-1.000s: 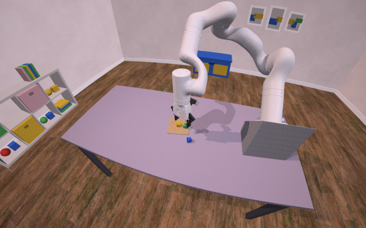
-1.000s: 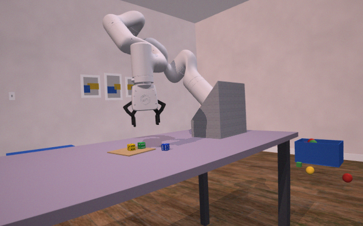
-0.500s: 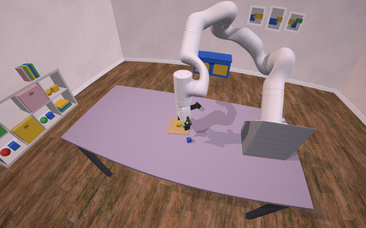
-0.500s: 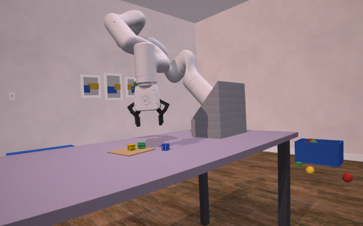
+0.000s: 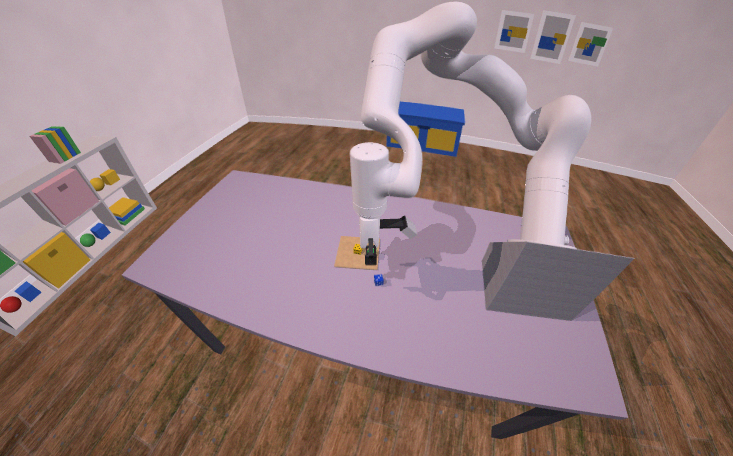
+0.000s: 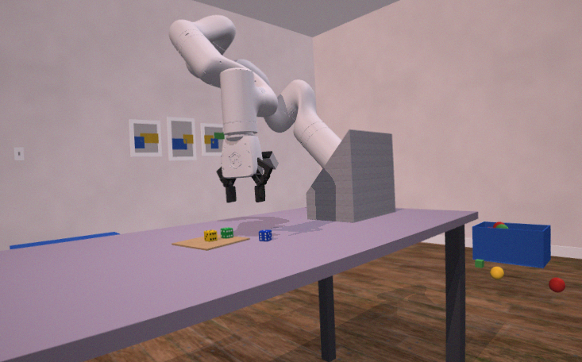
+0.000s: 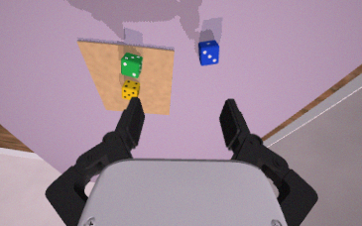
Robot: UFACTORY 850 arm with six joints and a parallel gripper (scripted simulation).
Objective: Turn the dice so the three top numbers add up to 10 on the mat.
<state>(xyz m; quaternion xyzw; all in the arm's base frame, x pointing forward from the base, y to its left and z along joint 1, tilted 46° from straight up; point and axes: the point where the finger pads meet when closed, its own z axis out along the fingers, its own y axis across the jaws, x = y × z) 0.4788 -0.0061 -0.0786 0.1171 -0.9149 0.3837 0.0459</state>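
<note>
The blue die lies 3 cm behind my hand, 3 cm to the left of it and 10 cm below it. Round my hand: tan mat (6 cm ahead, 8 cm to the right, 11 cm below); then green die (1 cm ahead, 7 cm to the right, 9 cm below); then yellow die (6 cm ahead, 8 cm to the right, 9 cm below).
</note>
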